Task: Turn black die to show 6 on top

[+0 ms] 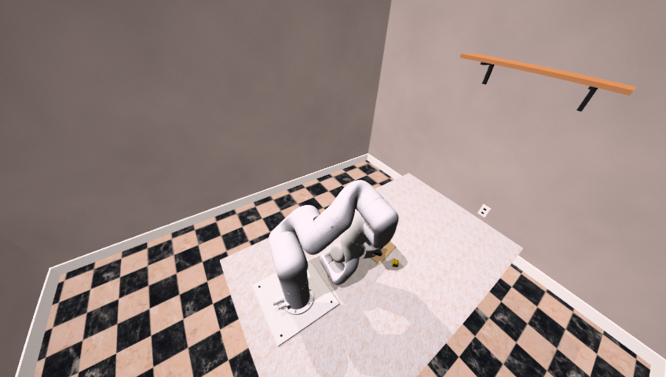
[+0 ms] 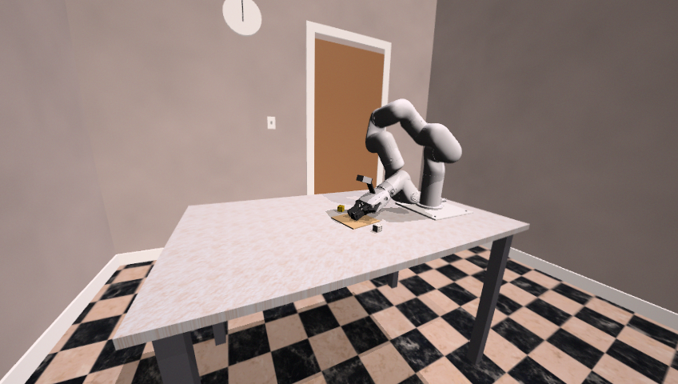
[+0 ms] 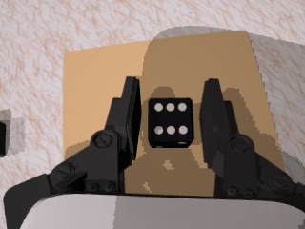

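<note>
The black die is 1 cm below my hand. Also, from my hand: white die: 3 cm behind, 13 cm to the left, 2 cm below; then tan mat: 3 cm below; then yellow die: 1 cm ahead, 12 cm to the right, 2 cm below.
</note>
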